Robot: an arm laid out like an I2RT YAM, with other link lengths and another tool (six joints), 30 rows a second.
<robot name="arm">
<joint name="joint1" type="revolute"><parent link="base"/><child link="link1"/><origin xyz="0 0 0.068" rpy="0 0 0"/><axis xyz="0 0 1"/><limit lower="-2.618" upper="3.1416"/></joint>
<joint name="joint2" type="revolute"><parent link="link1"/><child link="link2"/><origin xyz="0.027 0.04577 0.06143" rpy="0 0 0"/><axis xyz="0 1 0"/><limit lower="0" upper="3.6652"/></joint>
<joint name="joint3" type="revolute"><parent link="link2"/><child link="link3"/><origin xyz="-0.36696 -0.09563 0" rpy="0 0 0"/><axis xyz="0 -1 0"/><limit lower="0" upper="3.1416"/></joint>
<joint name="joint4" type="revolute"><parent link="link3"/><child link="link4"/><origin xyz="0.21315 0.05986 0.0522" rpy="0 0 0"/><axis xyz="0 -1 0"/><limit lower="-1.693" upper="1.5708"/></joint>
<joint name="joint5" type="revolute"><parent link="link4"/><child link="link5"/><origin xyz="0.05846 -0.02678 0.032" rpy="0 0 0"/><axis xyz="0 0 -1"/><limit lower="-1.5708" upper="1.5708"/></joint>
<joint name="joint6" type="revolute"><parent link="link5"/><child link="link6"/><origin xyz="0.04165 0 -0.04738" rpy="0 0 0"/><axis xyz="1 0 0"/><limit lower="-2.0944" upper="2.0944"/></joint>
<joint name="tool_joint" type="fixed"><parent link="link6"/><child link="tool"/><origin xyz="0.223 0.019 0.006" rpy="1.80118 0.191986 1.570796"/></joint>
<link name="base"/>
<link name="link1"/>
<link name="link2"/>
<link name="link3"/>
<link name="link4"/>
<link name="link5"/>
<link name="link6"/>
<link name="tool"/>
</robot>
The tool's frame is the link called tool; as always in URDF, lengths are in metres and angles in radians.
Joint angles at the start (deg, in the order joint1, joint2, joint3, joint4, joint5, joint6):
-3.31, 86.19, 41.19, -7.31, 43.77, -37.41
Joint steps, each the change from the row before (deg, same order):
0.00, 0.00, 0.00, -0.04, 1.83, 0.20
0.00, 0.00, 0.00, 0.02, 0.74, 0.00
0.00, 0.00, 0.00, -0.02, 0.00, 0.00
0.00, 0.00, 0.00, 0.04, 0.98, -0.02
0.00, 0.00, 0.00, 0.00, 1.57, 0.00
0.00, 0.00, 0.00, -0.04, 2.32, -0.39
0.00, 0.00, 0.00, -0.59, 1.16, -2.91
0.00, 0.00, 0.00, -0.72, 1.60, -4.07
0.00, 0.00, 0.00, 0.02, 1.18, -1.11
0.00, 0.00, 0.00, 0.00, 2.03, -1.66
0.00, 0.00, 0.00, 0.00, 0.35, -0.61
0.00, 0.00, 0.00, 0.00, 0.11, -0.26
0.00, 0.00, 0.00, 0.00, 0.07, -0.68
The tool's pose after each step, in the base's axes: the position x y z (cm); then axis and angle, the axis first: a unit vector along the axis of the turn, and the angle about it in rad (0 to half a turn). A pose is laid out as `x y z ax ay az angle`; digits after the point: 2 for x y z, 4 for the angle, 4 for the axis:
31.81 -21.15 16.48 0.5260 0.7724 -0.3559 2.4322
31.66 -21.39 16.66 0.5274 0.7689 -0.3615 2.4298
31.65 -21.39 16.66 0.5273 0.7689 -0.3616 2.4301
31.46 -21.71 16.91 0.5289 0.7642 -0.3691 2.4269
31.12 -22.22 17.31 0.5314 0.7566 -0.3811 2.4226
30.58 -22.94 17.91 0.5318 0.7463 -0.4004 2.4186
30.02 -23.29 18.06 0.5087 0.7503 -0.4223 2.4357
29.27 -23.77 18.32 0.4762 0.7546 -0.4514 2.4608
28.97 -24.11 18.66 0.4693 0.7513 -0.4640 2.4643
28.44 -24.67 19.25 0.4592 0.7445 -0.4847 2.4707
28.34 -24.76 19.35 0.4549 0.7441 -0.4893 2.4736
28.30 -24.79 19.38 0.4530 0.7441 -0.4910 2.4750
28.26 -24.82 19.40 0.4479 0.7454 -0.4938 2.4786

